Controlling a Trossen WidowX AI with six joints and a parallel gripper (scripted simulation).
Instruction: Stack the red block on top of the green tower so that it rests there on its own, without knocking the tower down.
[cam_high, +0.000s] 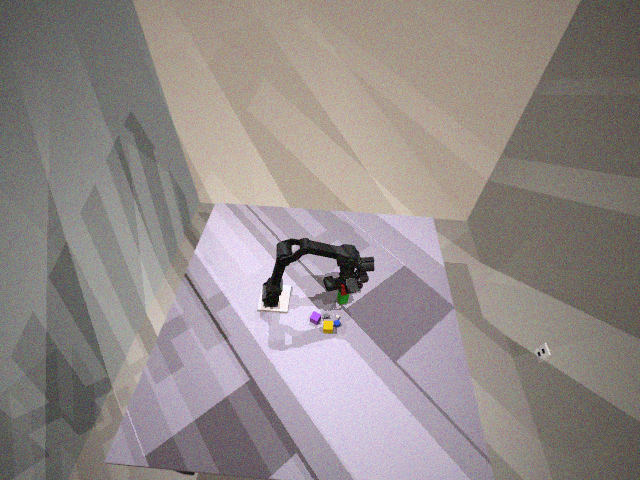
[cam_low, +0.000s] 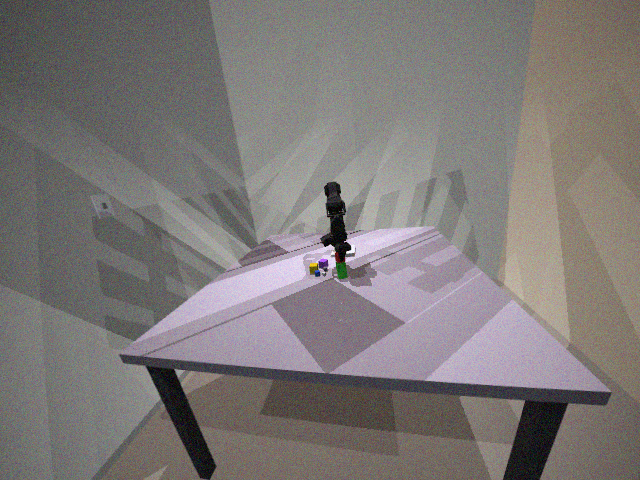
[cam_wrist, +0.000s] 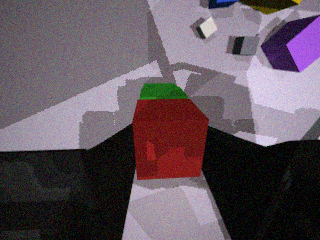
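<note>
Now: the small blue block 12 cm to the right of my gripper tip, 8 cm below it and 4 cm behind it. The rest, counted from my gripper tip: yellow block: 14 cm to the right, 8 cm behind, 7 cm below; then purple block: 13 cm behind, 9 cm to the right, 7 cm below; then red block: 1 cm above.
</note>
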